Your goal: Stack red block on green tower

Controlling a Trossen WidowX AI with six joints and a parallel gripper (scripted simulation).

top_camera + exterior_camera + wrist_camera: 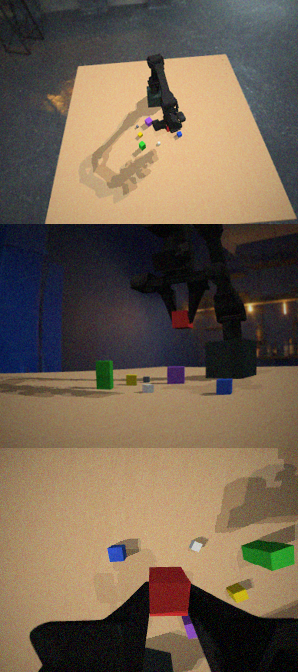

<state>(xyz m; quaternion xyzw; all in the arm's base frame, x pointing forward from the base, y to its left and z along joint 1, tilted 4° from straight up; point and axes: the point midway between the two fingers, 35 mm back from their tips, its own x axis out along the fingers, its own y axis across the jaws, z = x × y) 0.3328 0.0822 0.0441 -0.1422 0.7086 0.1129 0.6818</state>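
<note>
The green block is 160 mm to the right of my gripper tip, 80 mm below it and 60 mm ahead of it. Round my gripper tip: red block: 10 mm above; then blue block: 120 mm below, 70 mm to the left, 30 mm behind; then white block: 120 mm below, 60 mm to the right, 30 mm ahead.
</note>
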